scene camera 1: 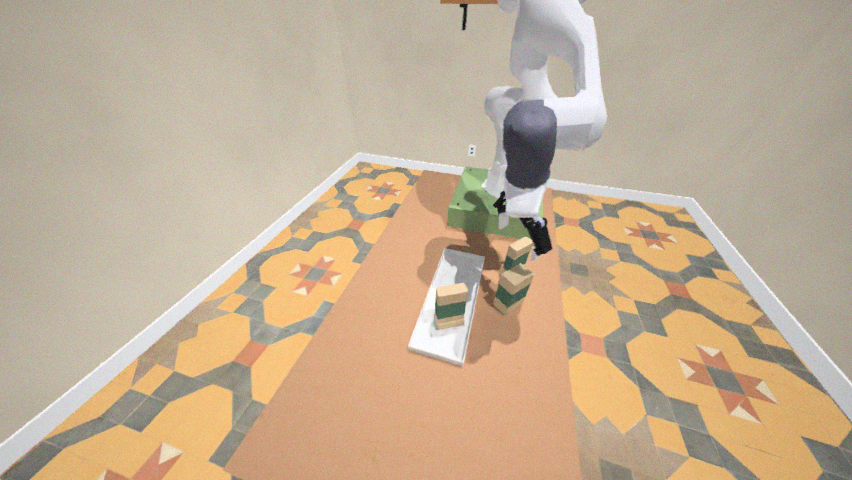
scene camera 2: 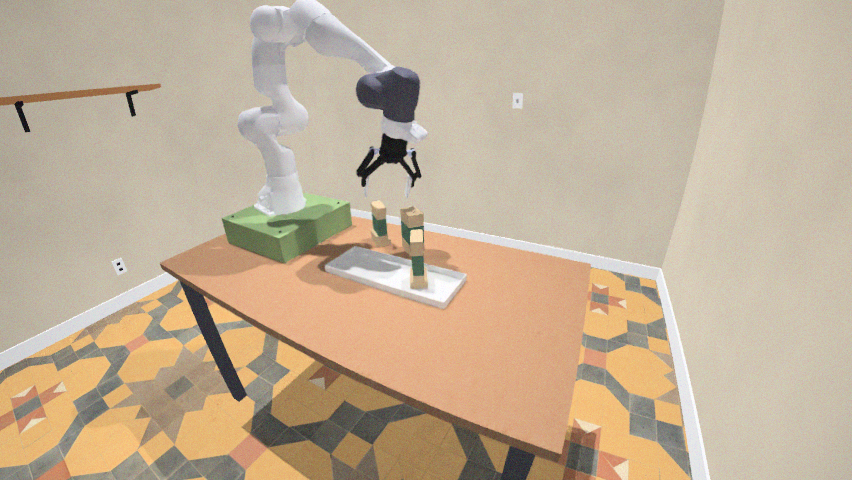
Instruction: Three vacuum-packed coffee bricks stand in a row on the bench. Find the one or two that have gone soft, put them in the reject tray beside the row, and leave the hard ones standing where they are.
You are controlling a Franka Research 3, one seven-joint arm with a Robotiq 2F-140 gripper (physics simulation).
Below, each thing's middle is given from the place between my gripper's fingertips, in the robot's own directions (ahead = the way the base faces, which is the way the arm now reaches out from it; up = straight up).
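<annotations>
I consider the white reject tray (scene camera 1: 450,344) and where my hand is relative to it. My hand is 0.12 m short of the tray, and it is also 0.16 m to the left of the tray and 0.17 m above it.
</annotations>
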